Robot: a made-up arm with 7 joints. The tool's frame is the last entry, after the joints.
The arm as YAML. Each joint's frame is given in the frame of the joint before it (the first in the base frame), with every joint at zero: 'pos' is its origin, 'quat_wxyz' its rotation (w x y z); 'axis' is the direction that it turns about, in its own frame. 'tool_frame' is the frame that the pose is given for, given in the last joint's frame.
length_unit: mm
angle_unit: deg
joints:
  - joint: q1
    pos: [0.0, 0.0, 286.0]
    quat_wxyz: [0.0, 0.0, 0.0, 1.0]
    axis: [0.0, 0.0, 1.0]
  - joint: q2
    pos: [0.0, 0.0, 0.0]
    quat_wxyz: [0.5, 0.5, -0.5, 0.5]
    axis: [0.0, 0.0, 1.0]
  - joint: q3
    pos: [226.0, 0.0, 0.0]
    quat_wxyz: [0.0, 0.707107, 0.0, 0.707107]
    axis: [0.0, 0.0, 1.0]
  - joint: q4
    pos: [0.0, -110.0, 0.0]
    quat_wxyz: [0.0, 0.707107, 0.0, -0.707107]
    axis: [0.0, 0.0, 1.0]
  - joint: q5
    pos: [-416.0, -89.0, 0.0]
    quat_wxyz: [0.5, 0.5, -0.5, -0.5]
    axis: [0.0, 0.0, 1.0]
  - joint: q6
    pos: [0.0, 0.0, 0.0]
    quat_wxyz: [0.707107, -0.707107, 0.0, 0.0]
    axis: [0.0, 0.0, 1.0]
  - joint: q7
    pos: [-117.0, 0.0, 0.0]
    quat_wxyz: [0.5, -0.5, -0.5, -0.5]
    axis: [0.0, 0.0, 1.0]
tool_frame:
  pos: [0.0, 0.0, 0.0]
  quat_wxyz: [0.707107, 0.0, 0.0, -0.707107]
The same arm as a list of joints. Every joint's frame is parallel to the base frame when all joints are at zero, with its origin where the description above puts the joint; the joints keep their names.
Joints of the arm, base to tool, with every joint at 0 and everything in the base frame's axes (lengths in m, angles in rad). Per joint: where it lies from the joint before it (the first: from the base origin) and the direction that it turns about. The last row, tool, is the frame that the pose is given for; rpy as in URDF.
q1: origin 0 0 0.286 axis 0 0 1
q2: origin 0 0 0 axis 0 1 0
q3: origin 0 0 0.226 axis 0 0 1
q4: origin 0.11 0 0 axis 0 -1 0
q5: origin -0.089 0 0.416 axis 0 0 1
q6: origin 0 0 0 axis 0 -1 0
q7: origin 0.117 0 0 axis 0 0 -1
tool: origin 0 0 0 rpy 3.1416 0 0

